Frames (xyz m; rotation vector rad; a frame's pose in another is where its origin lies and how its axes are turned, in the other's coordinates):
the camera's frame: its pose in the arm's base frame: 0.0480 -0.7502 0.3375 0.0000 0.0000 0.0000
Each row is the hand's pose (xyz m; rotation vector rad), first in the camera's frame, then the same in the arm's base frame.
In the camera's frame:
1: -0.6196 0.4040 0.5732 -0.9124 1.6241 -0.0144
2: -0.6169 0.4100 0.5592 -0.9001 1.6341 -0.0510
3: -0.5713 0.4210 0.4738 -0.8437 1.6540 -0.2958
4: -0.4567 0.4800 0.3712 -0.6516 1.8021 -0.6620
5: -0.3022 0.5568 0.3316 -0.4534 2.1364 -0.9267
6: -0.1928 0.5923 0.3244 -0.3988 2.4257 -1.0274
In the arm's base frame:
1: -0.5716 -0.3462 0.9107 -0.9124 1.6241 -0.0144
2: -0.5689 -0.3402 0.8967 -0.9001 1.6341 -0.0510
3: -0.5233 -0.3292 0.8113 -0.8437 1.6540 -0.2958
4: -0.4087 -0.2702 0.7087 -0.6516 1.8021 -0.6620
5: -0.2542 -0.1934 0.6691 -0.4534 2.1364 -0.9267
6: -0.1448 -0.1579 0.6619 -0.3988 2.4257 -1.0274

